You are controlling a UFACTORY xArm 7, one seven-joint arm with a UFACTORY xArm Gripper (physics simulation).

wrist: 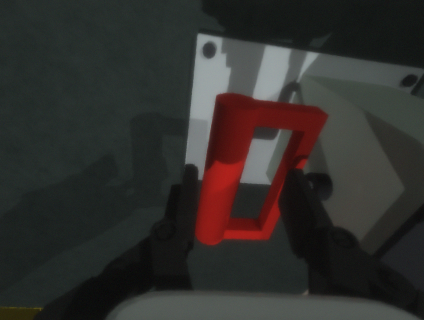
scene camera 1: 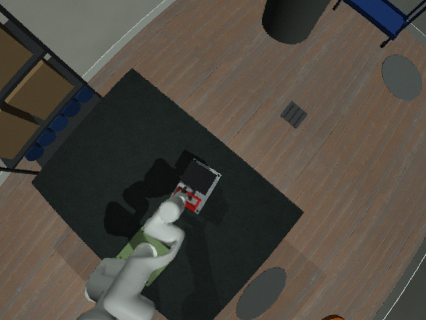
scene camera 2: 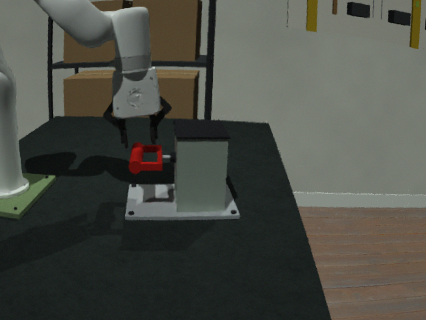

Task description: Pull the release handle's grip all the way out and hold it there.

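Note:
The red release handle (scene camera 1: 192, 202) (scene camera 2: 136, 159) (wrist: 218, 192) is a rectangular loop with a thick round grip bar on its outer side. A short shaft (scene camera 2: 169, 158) joins it to a pale grey-green housing (scene camera 2: 201, 175) (wrist: 345, 165) with a dark top. A gap shows between handle and housing. My gripper (scene camera 2: 140, 142) (wrist: 240, 183) is partly open and empty, pointing down, with its tips near the handle's top edge. In the wrist view one finger is outside the grip bar and the other beside the loop's housing-side bar. Exact contact cannot be told.
The housing stands on a white base plate (scene camera 2: 150, 213) (wrist: 204, 80) on a dark mat (scene camera 1: 125, 100). My arm's green base plate (scene camera 2: 35, 195) is left in the second scene view. A shelf rack (scene camera 2: 211, 75) with cardboard boxes (scene camera 2: 175, 30) stands behind.

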